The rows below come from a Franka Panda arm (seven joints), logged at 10 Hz.
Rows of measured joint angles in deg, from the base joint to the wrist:
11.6 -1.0 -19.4 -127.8 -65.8 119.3 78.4
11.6 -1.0 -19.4 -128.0 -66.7 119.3 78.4
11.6 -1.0 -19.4 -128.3 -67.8 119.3 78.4
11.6 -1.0 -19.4 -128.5 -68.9 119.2 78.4
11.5 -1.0 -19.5 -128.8 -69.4 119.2 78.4
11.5 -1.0 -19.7 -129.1 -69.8 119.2 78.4
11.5 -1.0 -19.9 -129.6 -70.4 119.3 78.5
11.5 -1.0 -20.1 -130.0 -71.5 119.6 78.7
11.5 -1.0 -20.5 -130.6 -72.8 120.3 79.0
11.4 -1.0 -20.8 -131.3 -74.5 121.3 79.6
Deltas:
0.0 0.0 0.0 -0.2 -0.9 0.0 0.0
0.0 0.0 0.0 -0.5 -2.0 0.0 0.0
0.0 0.0 0.0 -0.7 -3.1 -0.1 0.0
-0.1 0.0 -0.1 -1.0 -3.6 -0.1 0.0
-0.1 0.0 -0.3 -1.3 -4.0 -0.1 0.0
-0.1 0.0 -0.5 -1.8 -4.6 0.0 0.1
-0.1 0.0 -0.7 -2.2 -5.7 0.3 0.3
-0.1 0.0 -1.1 -2.8 -7.0 1.0 0.6
-0.2 0.0 -1.4 -3.5 -8.7 2.0 1.2

